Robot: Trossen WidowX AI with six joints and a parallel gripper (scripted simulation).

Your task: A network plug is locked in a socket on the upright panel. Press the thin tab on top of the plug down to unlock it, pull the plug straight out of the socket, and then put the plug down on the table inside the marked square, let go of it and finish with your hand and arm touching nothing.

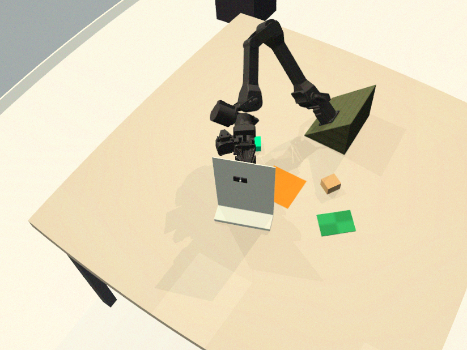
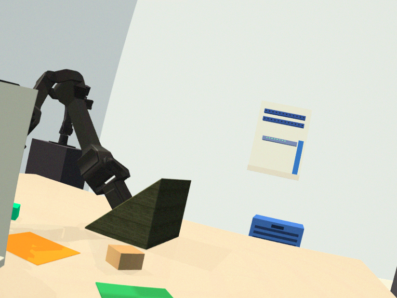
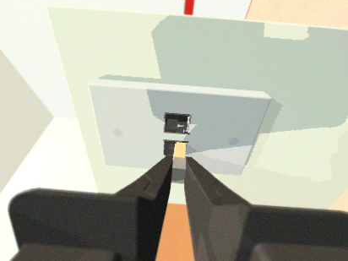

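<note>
Now: gripper tip 16 cm above the orange marked square, 11 cm past it and 5 cm to the right of it. The rest, counted from my gripper tip: green block 21 cm behind, 15 cm below, 10 cm to the right; upright panel 6 cm below, 3 cm ahead, 1 cm to the left; network plug right at my gripper tip.
</note>
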